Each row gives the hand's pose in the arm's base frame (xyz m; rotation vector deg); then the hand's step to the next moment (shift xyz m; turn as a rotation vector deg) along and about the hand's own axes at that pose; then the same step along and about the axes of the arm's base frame.
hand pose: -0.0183 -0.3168 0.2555 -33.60 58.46 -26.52
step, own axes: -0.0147 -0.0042 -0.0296 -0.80 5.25 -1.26
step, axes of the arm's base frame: -0.0333 -0.0012 0.0006 -1.02 4.16 -3.38
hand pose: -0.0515 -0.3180 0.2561 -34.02 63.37 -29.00
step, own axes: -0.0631 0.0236 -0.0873 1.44 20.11 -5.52
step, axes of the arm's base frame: -0.1020 0.0418 -0.0019 -2.90 12.90 -16.19
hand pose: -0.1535 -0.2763 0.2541 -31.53 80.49 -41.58
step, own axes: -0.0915 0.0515 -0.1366 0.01 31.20 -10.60
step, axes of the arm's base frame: -0.1304 0.1121 0.0103 -6.55 21.79 -23.83
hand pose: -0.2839 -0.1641 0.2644 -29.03 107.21 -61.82
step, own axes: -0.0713 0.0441 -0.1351 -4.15 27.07 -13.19
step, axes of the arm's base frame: -0.0744 0.1376 0.0285 -6.92 23.70 -17.72
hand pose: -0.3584 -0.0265 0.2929 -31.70 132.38 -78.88
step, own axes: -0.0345 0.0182 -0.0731 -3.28 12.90 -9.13
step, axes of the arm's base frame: -0.0112 0.0795 0.0204 -3.68 14.06 -7.03
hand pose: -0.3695 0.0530 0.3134 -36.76 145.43 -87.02
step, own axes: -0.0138 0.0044 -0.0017 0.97 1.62 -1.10
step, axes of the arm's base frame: 0.0106 0.0089 -0.0046 -1.70 1.16 -0.75
